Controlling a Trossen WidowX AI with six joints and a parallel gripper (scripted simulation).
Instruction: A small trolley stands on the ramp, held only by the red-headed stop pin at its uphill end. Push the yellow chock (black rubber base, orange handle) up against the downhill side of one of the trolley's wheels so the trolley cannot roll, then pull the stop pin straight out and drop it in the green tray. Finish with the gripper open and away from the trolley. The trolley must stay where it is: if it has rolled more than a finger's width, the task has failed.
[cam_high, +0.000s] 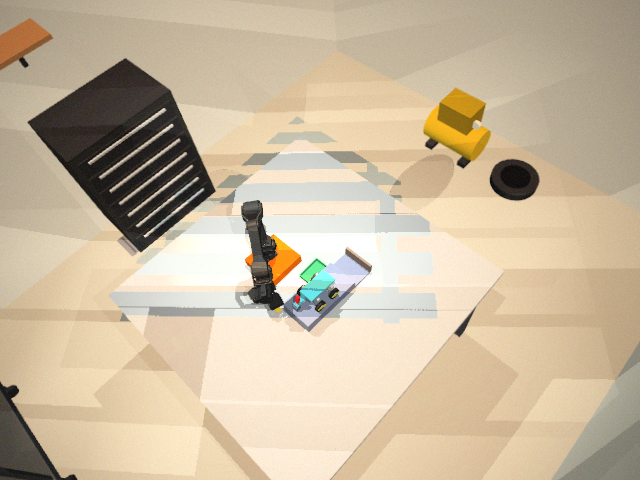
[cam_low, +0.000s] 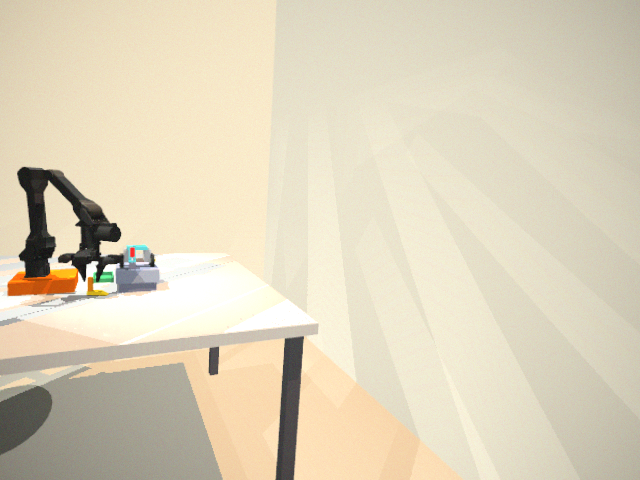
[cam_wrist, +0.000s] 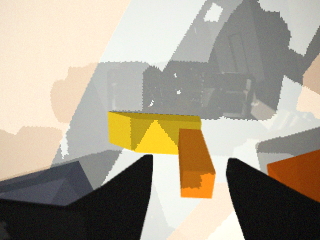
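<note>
Right now my gripper tip is 3 cm above the yellow chock and 2 cm short of it. Round my gripper tip: cyan trolley 16 cm to the left, 13 cm ahead, 6 cm above; then ramp 16 cm to the left, 13 cm ahead; then stop pin 13 cm ahead, 8 cm above, 6 cm to the left.
</note>
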